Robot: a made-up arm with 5 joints. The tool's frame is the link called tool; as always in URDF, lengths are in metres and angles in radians. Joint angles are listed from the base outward. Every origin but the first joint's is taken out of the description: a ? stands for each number. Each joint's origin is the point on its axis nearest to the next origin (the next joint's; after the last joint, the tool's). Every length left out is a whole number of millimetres.
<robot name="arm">
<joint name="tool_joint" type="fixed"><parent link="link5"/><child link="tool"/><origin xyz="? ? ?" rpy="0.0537 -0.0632 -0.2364"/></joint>
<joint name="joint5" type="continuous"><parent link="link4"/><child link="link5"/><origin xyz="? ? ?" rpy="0 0 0"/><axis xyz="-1 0 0"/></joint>
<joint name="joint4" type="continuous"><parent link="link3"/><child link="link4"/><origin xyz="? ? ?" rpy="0 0 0"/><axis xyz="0 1 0"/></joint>
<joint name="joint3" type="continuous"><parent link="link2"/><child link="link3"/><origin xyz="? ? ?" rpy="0 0 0"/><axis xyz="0 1 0"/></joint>
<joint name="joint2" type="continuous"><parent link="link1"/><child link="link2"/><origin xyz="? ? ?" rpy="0 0 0"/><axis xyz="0 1 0"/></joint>
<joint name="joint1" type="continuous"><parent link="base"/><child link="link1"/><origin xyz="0.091 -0.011 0.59" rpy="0 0 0"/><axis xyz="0 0 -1"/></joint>
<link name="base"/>
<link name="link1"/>
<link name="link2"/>
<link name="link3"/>
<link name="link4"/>
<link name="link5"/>
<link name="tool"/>
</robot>
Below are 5 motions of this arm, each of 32 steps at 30 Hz.
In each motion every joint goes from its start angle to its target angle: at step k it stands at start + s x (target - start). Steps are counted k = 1, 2, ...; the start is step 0. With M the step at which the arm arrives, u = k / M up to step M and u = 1 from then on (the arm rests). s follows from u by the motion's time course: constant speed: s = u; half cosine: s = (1 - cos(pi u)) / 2; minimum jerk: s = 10 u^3 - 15 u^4 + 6 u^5.
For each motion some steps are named. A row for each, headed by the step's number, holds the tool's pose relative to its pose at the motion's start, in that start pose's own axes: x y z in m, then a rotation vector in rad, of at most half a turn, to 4 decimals.
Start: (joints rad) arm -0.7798 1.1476 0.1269 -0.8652 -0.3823
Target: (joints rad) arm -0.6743 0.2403 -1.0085 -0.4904 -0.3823
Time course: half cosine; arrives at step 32
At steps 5, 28, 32:
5: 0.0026 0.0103 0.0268 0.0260 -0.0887 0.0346
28: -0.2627 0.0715 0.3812 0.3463 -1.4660 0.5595
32: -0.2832 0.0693 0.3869 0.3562 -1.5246 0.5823

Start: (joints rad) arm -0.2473 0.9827 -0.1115 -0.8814 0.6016
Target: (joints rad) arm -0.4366 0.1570 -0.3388 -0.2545 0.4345
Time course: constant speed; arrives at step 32
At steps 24, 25, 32:
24: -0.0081 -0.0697 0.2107 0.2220 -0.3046 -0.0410
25: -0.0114 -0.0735 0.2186 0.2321 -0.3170 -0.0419
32: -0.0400 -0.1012 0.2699 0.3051 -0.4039 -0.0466

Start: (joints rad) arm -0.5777 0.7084 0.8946 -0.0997 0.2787
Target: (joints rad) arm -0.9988 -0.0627 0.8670 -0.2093 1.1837
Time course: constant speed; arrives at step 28
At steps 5, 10, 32:
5: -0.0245 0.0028 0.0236 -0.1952 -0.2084 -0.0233
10: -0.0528 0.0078 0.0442 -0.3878 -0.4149 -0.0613
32: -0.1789 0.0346 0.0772 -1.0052 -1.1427 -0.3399

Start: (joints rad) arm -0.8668 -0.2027 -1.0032 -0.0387 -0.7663
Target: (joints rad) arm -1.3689 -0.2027 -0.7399 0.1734 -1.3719
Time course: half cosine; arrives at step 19
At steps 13, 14, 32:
13: -0.0248 0.0210 -0.0785 0.6803 0.5282 -0.2795
14: -0.0281 0.0243 -0.0843 0.7328 0.5731 -0.3075
32: -0.0369 0.0333 -0.0976 0.8582 0.6845 -0.3804

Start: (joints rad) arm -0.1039 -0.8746 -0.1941 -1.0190 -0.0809
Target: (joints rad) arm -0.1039 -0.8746 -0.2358 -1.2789 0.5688
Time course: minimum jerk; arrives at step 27
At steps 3, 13, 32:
3: 0.0002 -0.0001 0.0004 -0.0064 -0.0051 0.0010
13: 0.0067 -0.0049 0.0171 -0.2606 -0.2067 0.0177
32: 0.0106 -0.0100 0.0400 -0.5606 -0.4420 -0.0151

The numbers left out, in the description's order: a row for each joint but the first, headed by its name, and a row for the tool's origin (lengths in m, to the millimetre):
tool: 0 -0.003 -0.028
joint5: 0.098 0 0
joint4: 0.091 0 0.011
joint3: 0.073 0 0.211
joint2: 0.034 -0.042 0

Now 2 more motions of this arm.
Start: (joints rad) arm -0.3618 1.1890 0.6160 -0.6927 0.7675
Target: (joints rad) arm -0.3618 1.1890 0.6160 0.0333 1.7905
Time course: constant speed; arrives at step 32
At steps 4, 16, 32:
4: -0.0027 0.0018 -0.0057 -0.1340 0.0336 0.0740
16: -0.0117 0.0073 -0.0195 -0.5156 0.0858 0.3425
32: -0.0259 0.0175 -0.0319 -0.9522 0.0255 0.7869

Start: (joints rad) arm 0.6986 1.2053 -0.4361 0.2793 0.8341
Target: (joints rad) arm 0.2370 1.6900 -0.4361 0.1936 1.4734
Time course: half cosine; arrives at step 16
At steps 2, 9, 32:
2: 0.0030 0.0076 0.0015 -0.0382 -0.0047 0.0198
9: 0.0308 0.1220 0.0077 -0.6059 -0.1023 0.3073
32: 0.0339 0.2003 -0.0080 -1.0166 -0.1992 0.5120

